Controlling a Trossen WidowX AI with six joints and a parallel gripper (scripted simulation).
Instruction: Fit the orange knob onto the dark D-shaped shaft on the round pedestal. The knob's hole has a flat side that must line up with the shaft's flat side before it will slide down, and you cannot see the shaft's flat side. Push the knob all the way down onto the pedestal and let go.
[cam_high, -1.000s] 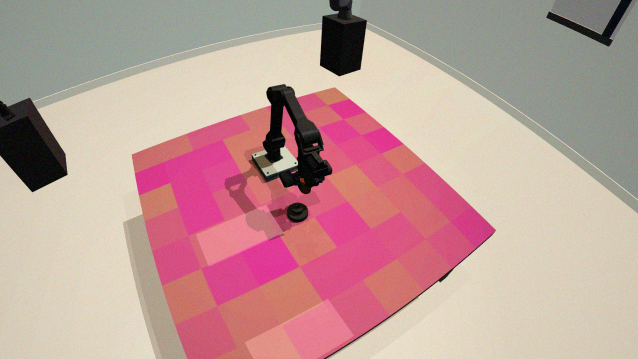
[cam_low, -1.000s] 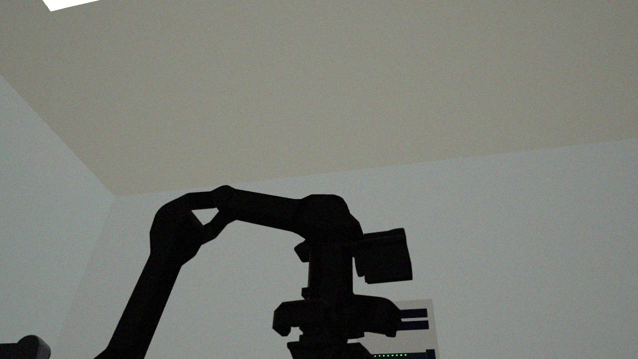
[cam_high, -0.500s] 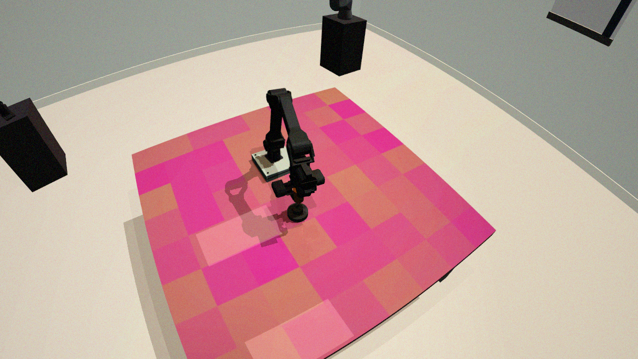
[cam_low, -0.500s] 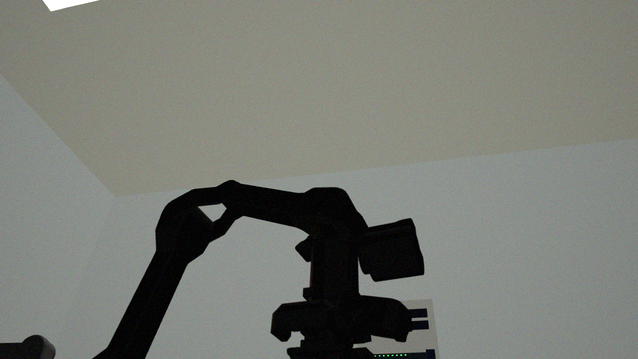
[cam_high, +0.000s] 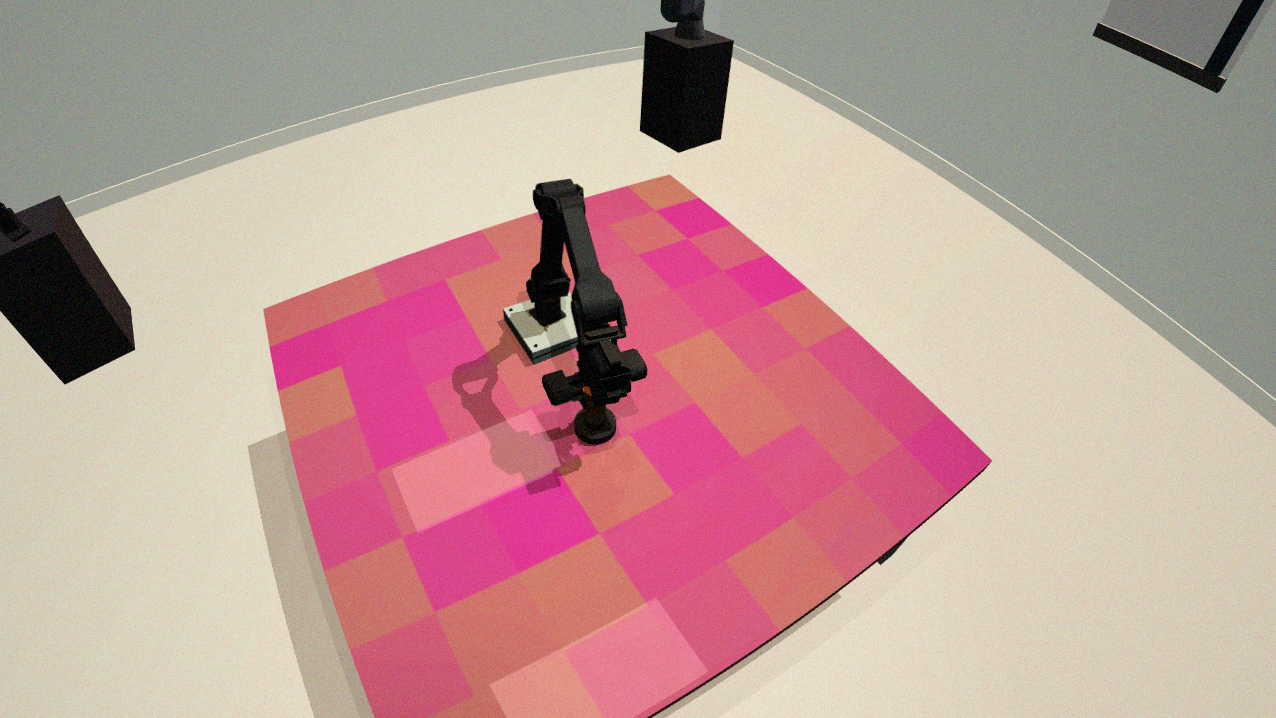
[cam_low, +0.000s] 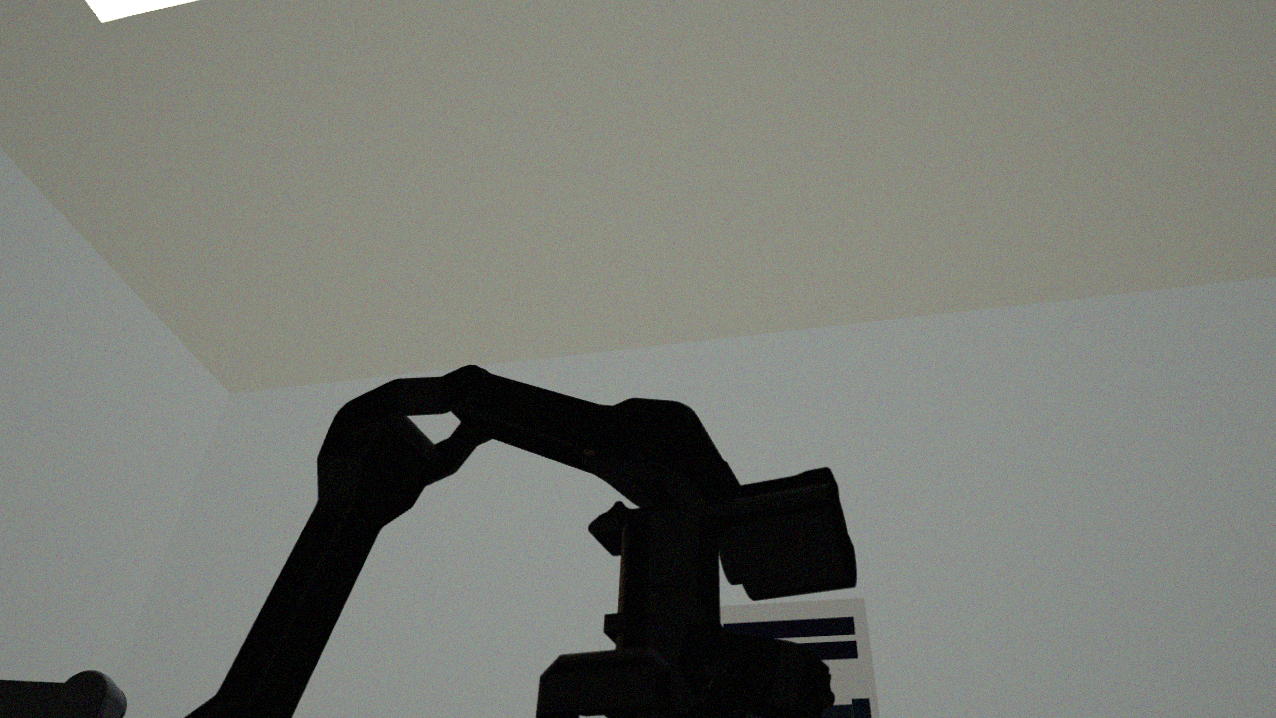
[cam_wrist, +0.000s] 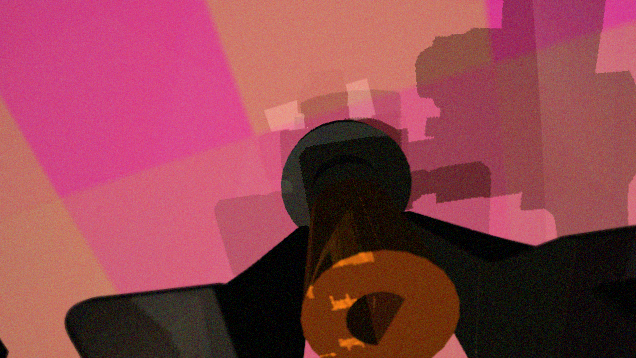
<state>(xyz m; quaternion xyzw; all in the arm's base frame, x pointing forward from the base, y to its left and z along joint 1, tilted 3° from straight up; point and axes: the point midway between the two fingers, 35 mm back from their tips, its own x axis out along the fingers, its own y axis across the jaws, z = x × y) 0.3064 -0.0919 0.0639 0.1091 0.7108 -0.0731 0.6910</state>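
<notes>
Now: the orange knob 2 cm above my gripper tip. Also, from my gripper tip: round dark pedestal 4 cm below.
</notes>
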